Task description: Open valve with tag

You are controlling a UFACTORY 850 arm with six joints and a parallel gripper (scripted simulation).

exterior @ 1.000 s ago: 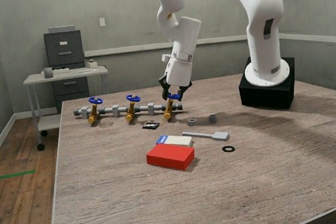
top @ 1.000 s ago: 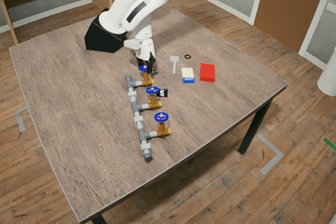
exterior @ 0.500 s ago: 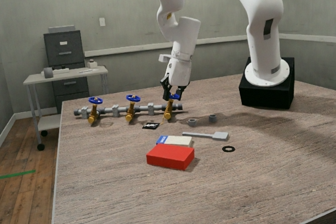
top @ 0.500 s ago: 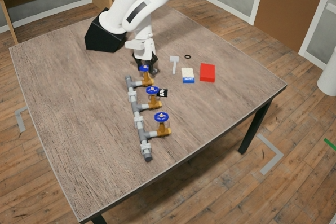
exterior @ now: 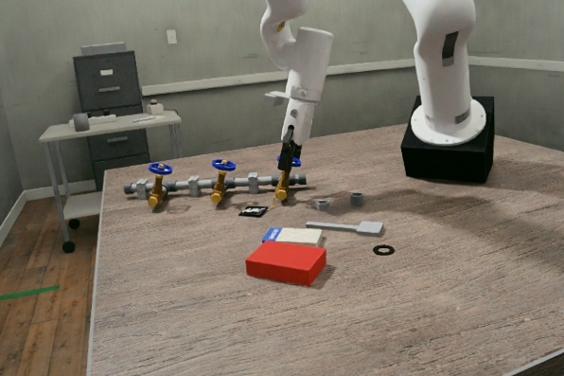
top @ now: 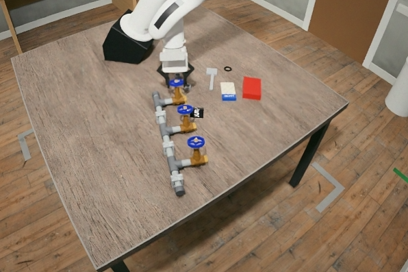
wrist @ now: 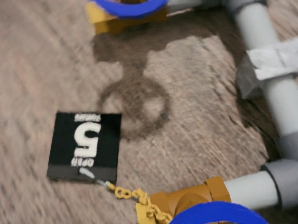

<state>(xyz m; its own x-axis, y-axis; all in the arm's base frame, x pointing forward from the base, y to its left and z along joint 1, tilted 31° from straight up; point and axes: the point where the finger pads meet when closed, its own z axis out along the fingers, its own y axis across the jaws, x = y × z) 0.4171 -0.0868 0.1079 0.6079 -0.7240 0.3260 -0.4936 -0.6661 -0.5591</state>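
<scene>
The grey hex nut lies 9 cm to the left of my hand, 9 cm below it and 5 cm behind it. The rest, counted from my hand: grey cap (13 cm behind, 10 cm below, 9 cm to the left); grey t-shaped tool (23 cm to the left, 10 cm below, 5 cm behind); black tag (10 cm below, 10 cm ahead, 4 cm to the left).
</scene>
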